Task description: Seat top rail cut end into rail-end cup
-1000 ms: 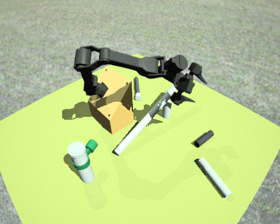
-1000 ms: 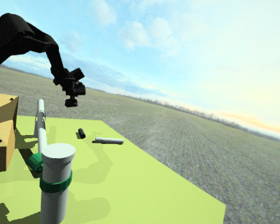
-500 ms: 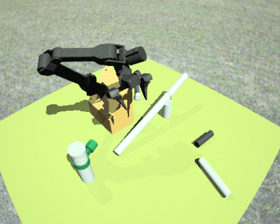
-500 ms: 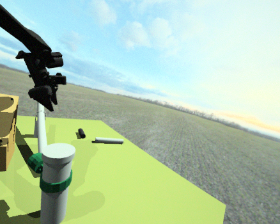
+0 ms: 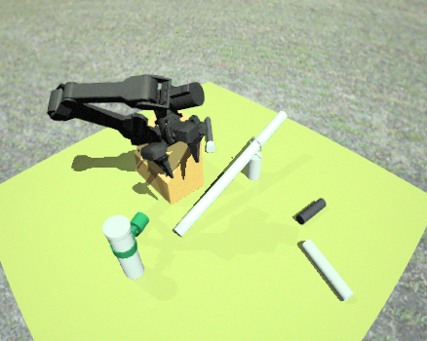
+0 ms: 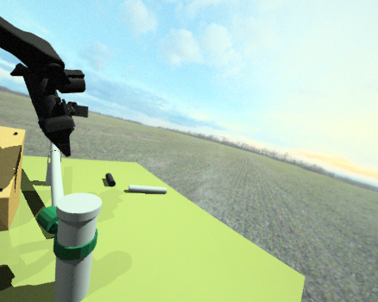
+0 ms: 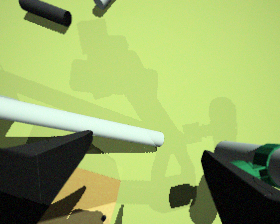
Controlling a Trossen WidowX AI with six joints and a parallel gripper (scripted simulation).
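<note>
Right now the green rail-end cup is 1 cm ahead of my gripper tip, 17 cm to the right of it and 10 cm below it. The rest, counted from my gripper tip: white tube 38 cm ahead, 20 cm to the left, 21 cm below; short dark cylinder 20 cm ahead, 33 cm to the left, 21 cm below; short post 6 cm behind, 30 cm to the left, 12 cm below.
</note>
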